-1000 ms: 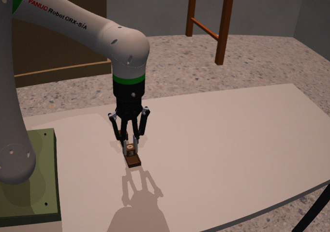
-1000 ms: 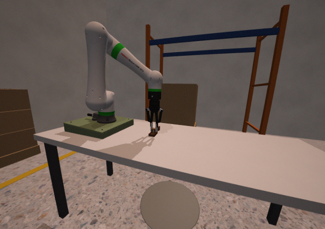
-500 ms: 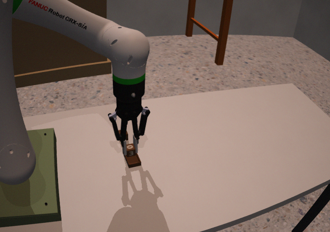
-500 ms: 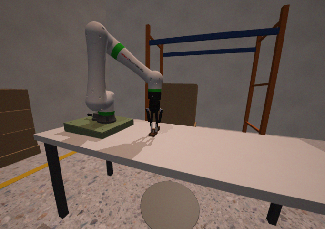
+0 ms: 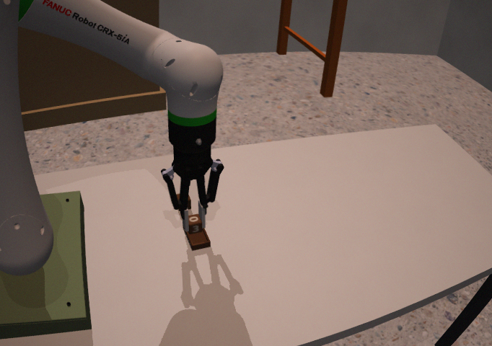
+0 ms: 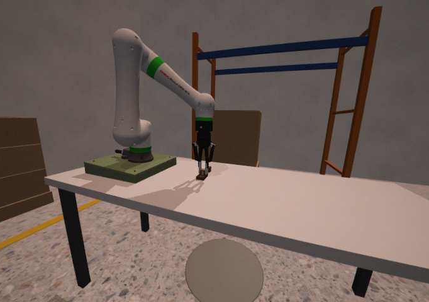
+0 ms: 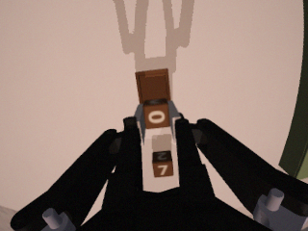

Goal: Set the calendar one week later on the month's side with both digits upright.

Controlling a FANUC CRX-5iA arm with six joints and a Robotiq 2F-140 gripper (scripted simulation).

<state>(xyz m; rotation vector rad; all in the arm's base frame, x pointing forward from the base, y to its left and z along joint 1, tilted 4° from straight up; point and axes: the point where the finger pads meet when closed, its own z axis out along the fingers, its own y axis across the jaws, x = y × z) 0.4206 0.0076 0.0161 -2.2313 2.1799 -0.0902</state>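
The brown tray is 4 cm below my hand and 2 cm to the right of it.
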